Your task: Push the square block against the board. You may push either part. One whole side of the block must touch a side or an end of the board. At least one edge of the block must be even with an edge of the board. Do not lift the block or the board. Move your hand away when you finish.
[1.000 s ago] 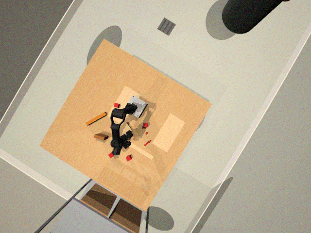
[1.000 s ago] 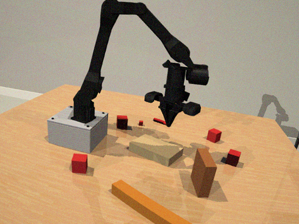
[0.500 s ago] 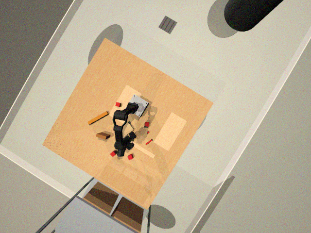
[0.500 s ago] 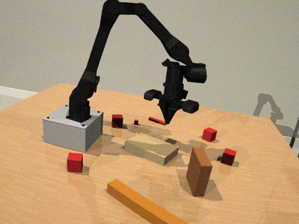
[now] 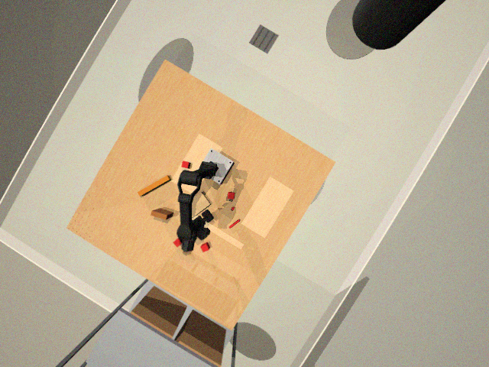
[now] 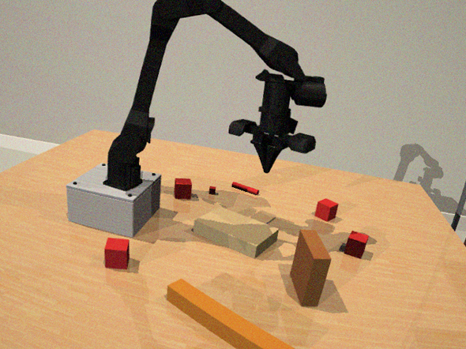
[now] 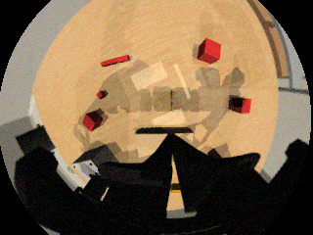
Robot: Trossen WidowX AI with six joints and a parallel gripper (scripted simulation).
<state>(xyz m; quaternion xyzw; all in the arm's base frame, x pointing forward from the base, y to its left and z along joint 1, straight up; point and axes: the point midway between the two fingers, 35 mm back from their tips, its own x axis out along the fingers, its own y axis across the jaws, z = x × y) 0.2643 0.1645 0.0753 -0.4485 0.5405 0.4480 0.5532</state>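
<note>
My gripper tip is now 21 cm to the left of the brown square block, 15 cm short of it and 8 cm above it. Round my gripper tip: thin red stick (17 cm to the left, 12 cm below, 9 cm behind); tiny red cube (16 cm behind, 12 cm below, 10 cm to the left); pale flat block (11 cm below, 9 cm to the right, 2 cm behind).
</note>
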